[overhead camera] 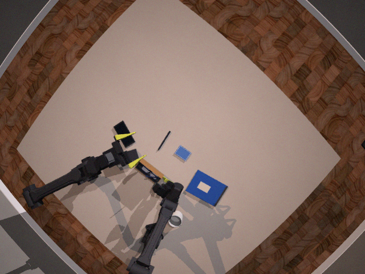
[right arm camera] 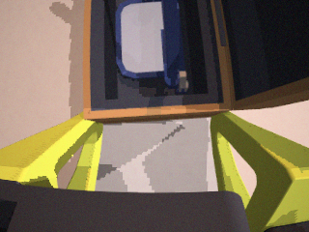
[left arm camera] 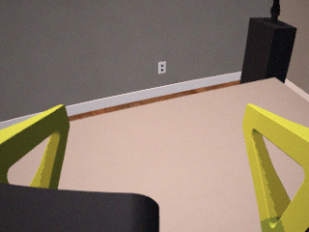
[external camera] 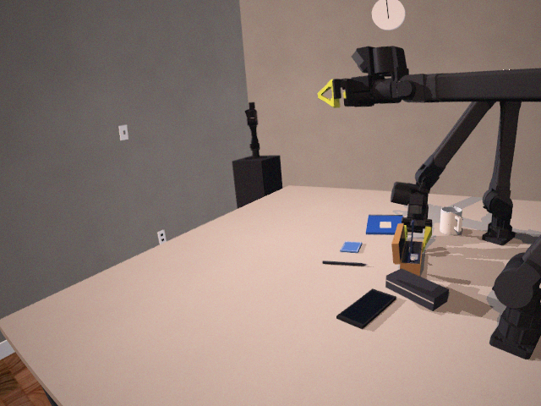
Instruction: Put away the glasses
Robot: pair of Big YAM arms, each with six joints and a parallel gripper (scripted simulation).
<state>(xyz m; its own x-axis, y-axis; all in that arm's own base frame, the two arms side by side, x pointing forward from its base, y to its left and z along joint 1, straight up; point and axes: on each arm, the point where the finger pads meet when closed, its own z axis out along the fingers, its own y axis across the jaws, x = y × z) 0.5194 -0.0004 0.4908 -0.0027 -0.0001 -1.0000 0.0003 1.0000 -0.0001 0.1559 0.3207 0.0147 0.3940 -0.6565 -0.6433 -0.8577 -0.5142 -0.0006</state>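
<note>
My left gripper is now 17 cm past the glasses case, 9 cm to the left of it and 45 cm above it. Also, from my left hand: white mug: 30 cm behind, 40 cm to the right, 45 cm below; black box: 23 cm behind, 8 cm to the left, 47 cm below.
</note>
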